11 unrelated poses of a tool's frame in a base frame.
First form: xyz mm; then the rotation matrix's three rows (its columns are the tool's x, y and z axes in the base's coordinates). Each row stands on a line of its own.
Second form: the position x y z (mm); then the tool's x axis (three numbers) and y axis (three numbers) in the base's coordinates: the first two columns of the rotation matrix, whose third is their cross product. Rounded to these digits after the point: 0 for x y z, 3 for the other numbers. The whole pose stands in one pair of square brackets.
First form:
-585, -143, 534
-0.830, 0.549, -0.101
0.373, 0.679, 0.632
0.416, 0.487, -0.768
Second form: [-585, -143, 534, -0.830, 0.373, 0.416, 0.549, 0.679, 0.487]
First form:
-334, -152, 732
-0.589, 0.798, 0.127
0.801, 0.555, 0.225
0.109, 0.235, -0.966
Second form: [-334, -152, 732, -0.589, 0.801, 0.109, 0.798, 0.555, 0.235]
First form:
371, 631, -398
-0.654, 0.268, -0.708
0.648, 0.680, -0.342
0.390, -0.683, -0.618
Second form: [371, 631, -398, -0.654, 0.648, 0.390, 0.268, 0.680, -0.683]
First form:
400, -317, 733
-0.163, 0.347, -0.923
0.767, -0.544, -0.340
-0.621, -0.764, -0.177
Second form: [400, -317, 733, -0.163, 0.767, -0.621, 0.347, -0.544, -0.764]
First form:
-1, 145, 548
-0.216, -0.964, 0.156
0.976, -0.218, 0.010
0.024, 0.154, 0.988
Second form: [-1, 145, 548, -0.216, 0.976, 0.024, -0.964, -0.218, 0.154]
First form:
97, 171, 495
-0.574, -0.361, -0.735
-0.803, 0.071, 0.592
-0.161, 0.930, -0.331
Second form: [97, 171, 495, -0.574, -0.803, -0.161, -0.361, 0.071, 0.930]
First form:
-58, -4, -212
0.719, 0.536, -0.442
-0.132, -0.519, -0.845
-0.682, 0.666, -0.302
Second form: [-58, -4, -212, 0.719, -0.132, -0.682, 0.536, -0.519, 0.666]
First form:
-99, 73, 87
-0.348, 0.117, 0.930
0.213, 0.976, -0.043
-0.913, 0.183, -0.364
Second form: [-99, 73, 87, -0.348, 0.213, -0.913, 0.117, 0.976, 0.183]
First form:
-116, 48, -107
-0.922, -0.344, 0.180
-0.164, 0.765, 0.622
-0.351, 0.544, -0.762
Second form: [-116, 48, -107, -0.922, -0.164, -0.351, -0.344, 0.765, 0.544]
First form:
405, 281, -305
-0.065, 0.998, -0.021
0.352, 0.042, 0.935
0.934, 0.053, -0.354
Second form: [405, 281, -305, -0.065, 0.352, 0.934, 0.998, 0.042, 0.053]
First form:
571, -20, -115
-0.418, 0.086, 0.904
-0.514, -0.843, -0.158
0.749, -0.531, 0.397
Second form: [571, -20, -115, -0.418, -0.514, 0.749, 0.086, -0.843, -0.531]
